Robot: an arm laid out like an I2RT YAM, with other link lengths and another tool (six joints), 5 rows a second.
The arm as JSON. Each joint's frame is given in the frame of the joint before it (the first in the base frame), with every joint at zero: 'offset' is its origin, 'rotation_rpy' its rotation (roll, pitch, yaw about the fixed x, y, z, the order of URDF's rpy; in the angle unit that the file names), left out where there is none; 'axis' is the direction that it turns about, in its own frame. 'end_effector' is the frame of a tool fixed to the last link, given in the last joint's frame.
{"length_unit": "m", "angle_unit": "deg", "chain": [
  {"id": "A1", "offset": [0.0, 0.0, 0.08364], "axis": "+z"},
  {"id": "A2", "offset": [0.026, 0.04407, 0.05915], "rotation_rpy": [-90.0, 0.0, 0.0], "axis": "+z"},
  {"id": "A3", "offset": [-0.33, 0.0, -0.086], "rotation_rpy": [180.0, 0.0, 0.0], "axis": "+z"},
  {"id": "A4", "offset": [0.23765, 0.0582, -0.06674], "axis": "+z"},
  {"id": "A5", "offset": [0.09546, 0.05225, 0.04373], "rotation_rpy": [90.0, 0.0, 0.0], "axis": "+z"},
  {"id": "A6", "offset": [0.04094, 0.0, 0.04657], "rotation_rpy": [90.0, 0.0, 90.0], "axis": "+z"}
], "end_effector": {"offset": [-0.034, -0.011, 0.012], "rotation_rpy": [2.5, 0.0, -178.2]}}
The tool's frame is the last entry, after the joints.
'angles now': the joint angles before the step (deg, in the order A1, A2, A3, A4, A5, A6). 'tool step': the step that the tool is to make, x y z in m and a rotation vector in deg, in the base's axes. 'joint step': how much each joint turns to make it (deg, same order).
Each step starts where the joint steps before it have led.
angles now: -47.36 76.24 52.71 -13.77 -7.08 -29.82
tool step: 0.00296 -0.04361 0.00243 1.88 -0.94 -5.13
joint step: -4.84 6.18 5.17 0.41 -0.95 1.72
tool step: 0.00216 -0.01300 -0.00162 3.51 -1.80 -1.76
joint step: -1.34 2.37 1.62 -0.48 -1.88 3.08
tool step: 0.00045 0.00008 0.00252 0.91 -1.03 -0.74
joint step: 0.01 -0.13 0.20 -0.18 -0.28 1.56
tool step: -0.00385 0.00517 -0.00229 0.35 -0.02 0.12
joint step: -0.04 -0.99 -1.32 0.07 -0.27 0.07
